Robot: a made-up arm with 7 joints.
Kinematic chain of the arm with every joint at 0, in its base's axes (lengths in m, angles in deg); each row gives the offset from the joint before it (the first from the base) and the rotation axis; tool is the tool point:
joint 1: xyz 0 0 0.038 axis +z
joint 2: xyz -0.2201 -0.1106 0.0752 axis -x
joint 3: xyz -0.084 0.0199 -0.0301 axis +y
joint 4: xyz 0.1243 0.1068 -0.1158 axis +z
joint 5: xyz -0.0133 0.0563 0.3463 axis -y
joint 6: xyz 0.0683 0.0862 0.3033 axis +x
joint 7: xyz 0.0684 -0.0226 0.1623 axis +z
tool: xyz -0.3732 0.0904 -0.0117
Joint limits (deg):
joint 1: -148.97..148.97
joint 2: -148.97..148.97
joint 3: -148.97..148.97
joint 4: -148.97..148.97
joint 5: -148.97..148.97
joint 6: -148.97..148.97
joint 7: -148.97..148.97
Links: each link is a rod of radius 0.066 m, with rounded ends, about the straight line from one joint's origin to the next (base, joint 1, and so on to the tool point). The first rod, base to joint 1, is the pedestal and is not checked.
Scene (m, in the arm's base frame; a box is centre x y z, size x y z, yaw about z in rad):
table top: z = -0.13
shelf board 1: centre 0.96 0 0.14 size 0.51 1.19 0.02 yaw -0.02
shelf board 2: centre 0.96 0 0.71 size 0.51 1.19 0.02 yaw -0.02
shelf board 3: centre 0.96 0 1.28 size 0.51 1.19 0.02 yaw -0.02
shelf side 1: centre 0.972 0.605 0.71 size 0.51 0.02 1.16 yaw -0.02
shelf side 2: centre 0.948 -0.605 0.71 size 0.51 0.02 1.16 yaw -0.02
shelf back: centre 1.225 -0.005 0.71 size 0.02 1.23 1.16 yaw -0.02
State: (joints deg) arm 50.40 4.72 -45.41 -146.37 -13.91 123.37 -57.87
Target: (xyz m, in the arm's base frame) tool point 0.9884 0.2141 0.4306
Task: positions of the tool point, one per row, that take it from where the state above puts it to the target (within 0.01 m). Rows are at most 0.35 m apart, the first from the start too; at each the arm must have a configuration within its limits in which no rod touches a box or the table.
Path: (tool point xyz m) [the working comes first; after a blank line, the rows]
Joints at the target: 135.30 -56.90 -17.32 -125.78 -16.46 79.61 -71.68
Straight joint move there: touches shelf board 2, shelf side 2.

1: -0.3713 -0.6507 0.6394
2: -0.0691 -0.6182 0.7105
3: 0.2070 -0.4819 0.7220
4: 0.4039 -0.2621 0.6726
5: 0.4833 -0.0055 0.5702
6: 0.4366 0.2251 0.4306
7: 0.5529 0.2395 0.4649
8: 0.6689 0.2456 0.4836
9: 0.7823 0.2433 0.4850
10: 0.8899 0.2328 0.4676
11: 0.9884 0.2141 0.4307

